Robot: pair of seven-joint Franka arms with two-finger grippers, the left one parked.
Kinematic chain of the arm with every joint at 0, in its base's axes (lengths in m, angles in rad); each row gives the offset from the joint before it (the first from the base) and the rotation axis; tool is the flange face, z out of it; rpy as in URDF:
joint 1: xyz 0 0 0.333 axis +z
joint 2: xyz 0 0 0 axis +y
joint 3: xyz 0 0 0.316 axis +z
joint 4: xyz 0.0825 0 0 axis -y
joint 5: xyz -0.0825 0 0.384 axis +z
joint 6: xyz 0 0 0 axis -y
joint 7: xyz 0.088 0 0 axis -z
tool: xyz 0 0 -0.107 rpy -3.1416 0 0
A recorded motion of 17 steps. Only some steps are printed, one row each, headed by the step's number.
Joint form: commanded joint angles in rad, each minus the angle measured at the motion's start. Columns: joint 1, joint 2, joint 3, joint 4, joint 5, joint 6, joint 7.
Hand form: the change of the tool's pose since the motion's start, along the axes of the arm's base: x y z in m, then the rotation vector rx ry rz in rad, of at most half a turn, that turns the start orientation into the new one. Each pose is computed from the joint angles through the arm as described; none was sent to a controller.
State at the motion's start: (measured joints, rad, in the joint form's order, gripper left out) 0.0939 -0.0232 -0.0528 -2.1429 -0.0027 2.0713 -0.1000
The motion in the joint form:
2: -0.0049 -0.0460 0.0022 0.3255 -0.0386 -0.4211 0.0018
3: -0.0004 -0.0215 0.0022 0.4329 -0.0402 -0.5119 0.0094
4: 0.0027 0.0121 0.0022 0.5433 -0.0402 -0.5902 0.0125
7: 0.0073 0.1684 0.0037 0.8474 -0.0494 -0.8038 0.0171
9: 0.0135 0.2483 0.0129 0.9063 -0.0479 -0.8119 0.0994
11: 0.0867 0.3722 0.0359 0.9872 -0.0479 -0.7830 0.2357
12: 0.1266 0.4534 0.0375 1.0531 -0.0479 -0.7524 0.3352
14: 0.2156 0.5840 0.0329 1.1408 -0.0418 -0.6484 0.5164
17: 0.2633 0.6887 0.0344 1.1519 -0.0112 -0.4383 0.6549
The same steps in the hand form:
2: 0.0019 -0.0060 0.1426 -0.0384 0.0481 0.0005
3: 0.0063 -0.0037 0.1729 -0.0426 0.0555 -0.0061
4: 0.0120 -0.0017 0.2002 -0.0448 0.0568 -0.0095
7: 0.0370 0.0038 0.2354 -0.0649 0.1211 -0.0174
9: 0.0591 0.0149 0.2145 -0.0782 0.1464 -0.0829
11: 0.0905 0.0763 0.1765 -0.1016 0.1505 -0.1201
12: 0.1100 0.1073 0.1558 -0.1132 0.1280 -0.1762
14: 0.1368 0.1754 0.1145 -0.1115 0.0566 -0.2673
17: 0.1642 0.2257 0.0613 -0.0391 -0.0406 -0.3529

